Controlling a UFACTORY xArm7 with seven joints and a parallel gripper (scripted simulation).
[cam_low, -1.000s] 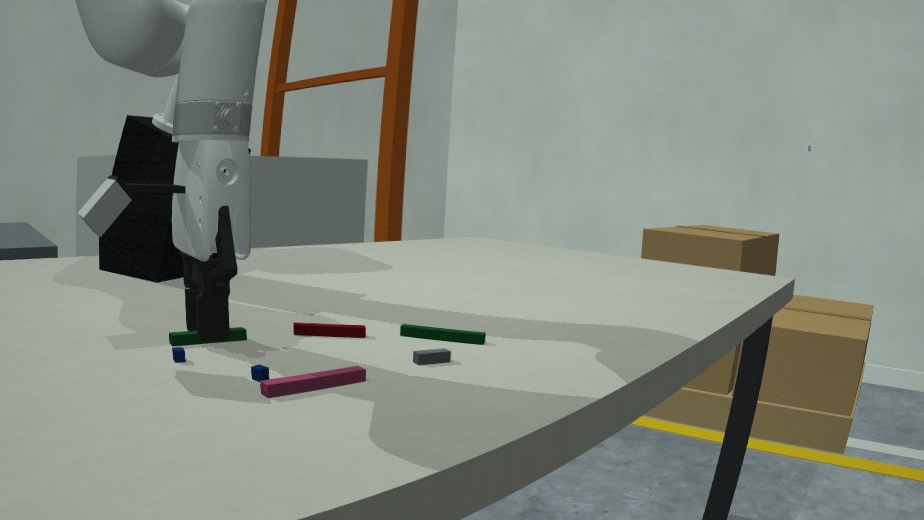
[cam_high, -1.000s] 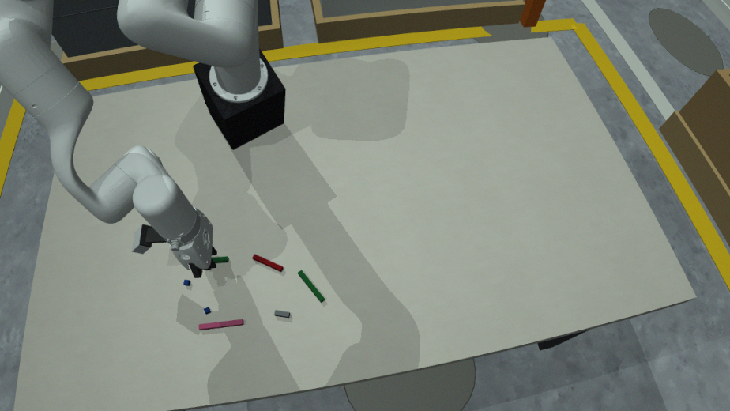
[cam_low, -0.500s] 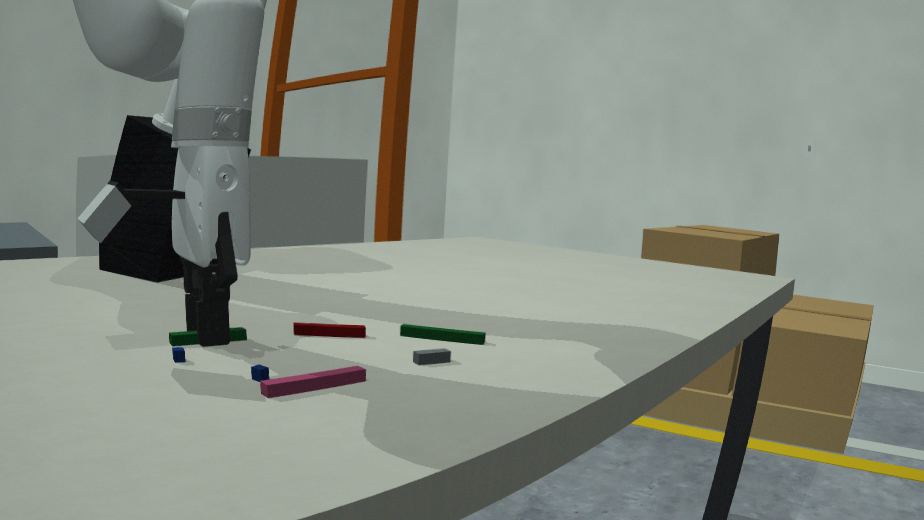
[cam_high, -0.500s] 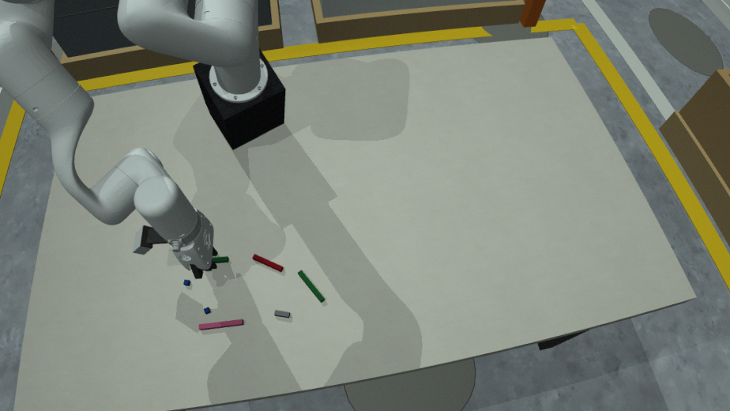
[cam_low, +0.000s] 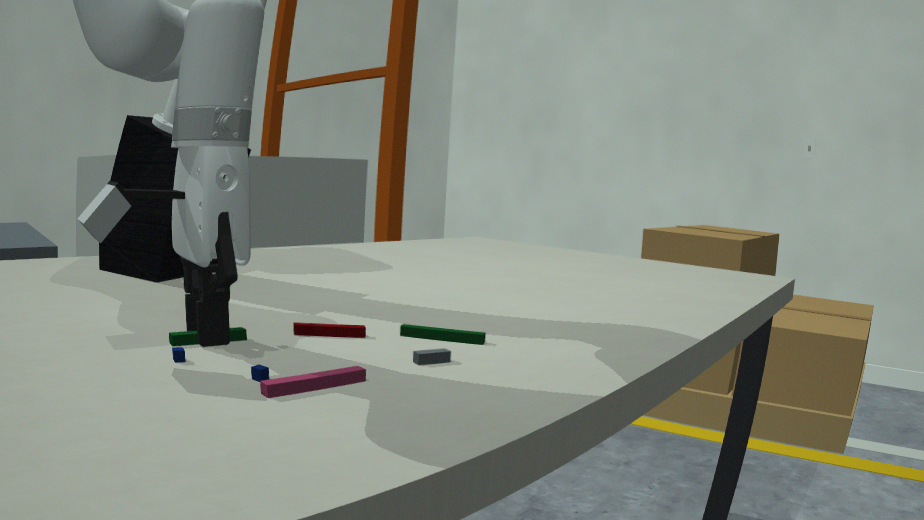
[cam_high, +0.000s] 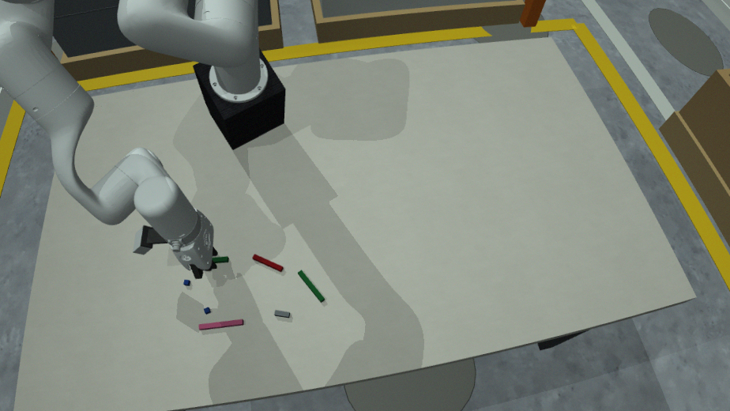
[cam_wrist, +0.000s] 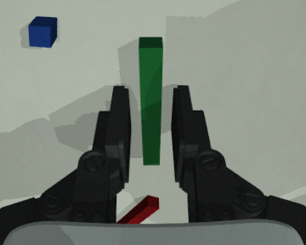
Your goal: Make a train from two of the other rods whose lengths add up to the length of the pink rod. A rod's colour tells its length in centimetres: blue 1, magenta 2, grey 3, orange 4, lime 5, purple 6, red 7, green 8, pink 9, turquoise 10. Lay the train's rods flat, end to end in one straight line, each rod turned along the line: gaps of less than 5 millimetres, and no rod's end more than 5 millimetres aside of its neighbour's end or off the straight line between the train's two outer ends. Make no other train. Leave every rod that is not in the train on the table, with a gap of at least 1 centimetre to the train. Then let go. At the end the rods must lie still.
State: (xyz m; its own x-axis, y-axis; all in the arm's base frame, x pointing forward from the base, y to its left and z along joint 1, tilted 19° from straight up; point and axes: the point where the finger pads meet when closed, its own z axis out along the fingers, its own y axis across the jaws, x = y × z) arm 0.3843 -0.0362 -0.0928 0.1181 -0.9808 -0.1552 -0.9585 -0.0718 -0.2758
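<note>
The pink rod is 140 mm ahead of my hand, 50 mm to the left of it and 20 mm below it. Also, from my hand: grey rod (170 mm to the left, 110 mm ahead, 20 mm below); red rod (130 mm to the left, 20 mm below).
</note>
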